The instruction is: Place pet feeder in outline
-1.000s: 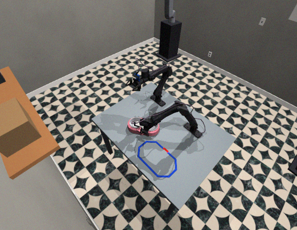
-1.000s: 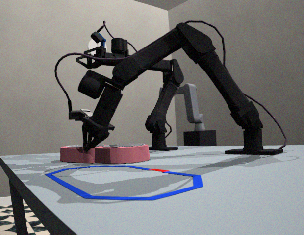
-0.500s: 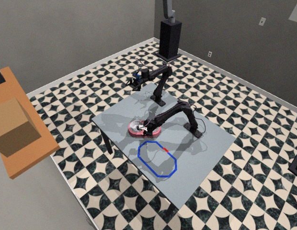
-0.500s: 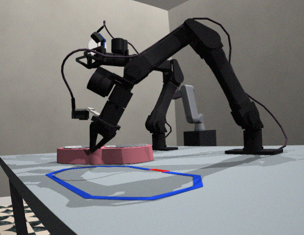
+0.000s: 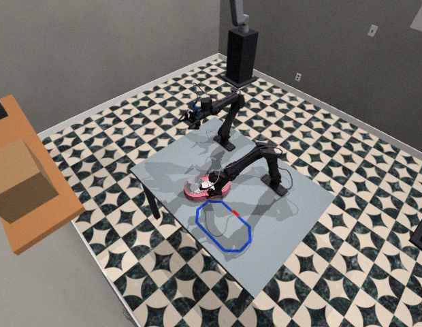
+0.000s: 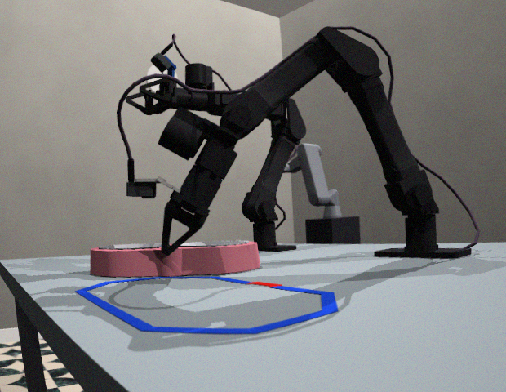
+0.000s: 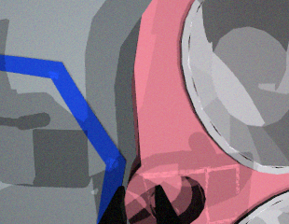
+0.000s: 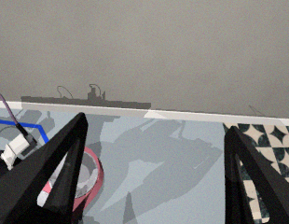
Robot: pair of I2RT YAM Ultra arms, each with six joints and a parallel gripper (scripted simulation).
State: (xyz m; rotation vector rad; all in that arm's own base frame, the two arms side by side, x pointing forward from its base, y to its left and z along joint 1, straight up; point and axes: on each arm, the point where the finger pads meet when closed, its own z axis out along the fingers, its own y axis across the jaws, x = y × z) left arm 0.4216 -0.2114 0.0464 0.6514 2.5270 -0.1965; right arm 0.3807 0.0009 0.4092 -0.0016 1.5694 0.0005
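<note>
The pet feeder lies 4 cm behind my left hand, 7 cm to the right of it and 2 cm below it. From my left hand the other things lie so: blue taped outline 5 cm ahead, 20 cm to the left, 5 cm below.
</note>
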